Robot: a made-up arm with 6 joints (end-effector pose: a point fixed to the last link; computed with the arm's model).
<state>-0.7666 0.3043 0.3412 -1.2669 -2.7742 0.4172</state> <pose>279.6 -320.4 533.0 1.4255 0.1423 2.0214</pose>
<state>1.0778 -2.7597 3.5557 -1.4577 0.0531 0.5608</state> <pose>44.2 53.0 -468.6 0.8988 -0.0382 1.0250</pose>
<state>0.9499 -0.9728 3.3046 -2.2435 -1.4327 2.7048</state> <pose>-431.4 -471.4 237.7 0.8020 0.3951 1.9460</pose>
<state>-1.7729 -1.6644 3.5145 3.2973 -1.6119 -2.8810</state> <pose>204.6 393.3 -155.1 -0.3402 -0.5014 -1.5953</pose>
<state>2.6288 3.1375 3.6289 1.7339 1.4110 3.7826</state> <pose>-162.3 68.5 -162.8 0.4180 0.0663 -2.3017</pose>
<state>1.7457 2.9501 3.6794 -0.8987 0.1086 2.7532</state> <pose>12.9 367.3 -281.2 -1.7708 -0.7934 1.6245</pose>
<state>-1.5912 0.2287 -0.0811 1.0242 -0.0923 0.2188</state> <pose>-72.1 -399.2 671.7 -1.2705 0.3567 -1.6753</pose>
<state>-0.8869 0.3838 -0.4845 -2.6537 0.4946 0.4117</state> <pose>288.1 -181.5 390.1 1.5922 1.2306 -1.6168</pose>
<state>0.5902 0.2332 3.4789 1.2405 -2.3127 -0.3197</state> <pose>-81.9 -102.8 507.8 1.7414 -0.3131 -0.2325</pose>
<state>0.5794 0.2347 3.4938 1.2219 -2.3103 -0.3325</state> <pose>-79.6 -102.3 505.1 1.7521 -0.3361 -0.2469</pose>
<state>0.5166 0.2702 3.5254 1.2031 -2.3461 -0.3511</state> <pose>-69.5 -90.4 502.2 1.7416 -0.3410 -0.2689</pose>
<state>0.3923 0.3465 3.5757 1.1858 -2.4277 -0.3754</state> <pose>-47.4 -69.6 497.2 1.7067 -0.3163 -0.3003</pose>
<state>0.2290 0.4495 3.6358 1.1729 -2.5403 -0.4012</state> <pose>-14.3 -52.3 487.5 1.6631 -0.2587 -0.3408</pose>
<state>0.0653 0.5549 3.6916 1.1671 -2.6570 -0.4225</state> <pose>20.3 -47.1 473.8 1.6298 -0.1796 -0.3852</pose>
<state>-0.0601 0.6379 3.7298 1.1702 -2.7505 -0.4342</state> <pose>45.8 -50.8 460.8 1.6141 -0.1027 -0.4207</pose>
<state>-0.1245 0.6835 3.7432 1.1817 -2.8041 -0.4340</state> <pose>58.3 -54.3 454.1 1.6104 -0.0480 -0.4363</pose>
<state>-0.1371 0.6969 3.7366 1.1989 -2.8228 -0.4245</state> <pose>61.5 -53.6 454.2 1.6107 -0.0167 -0.4335</pose>
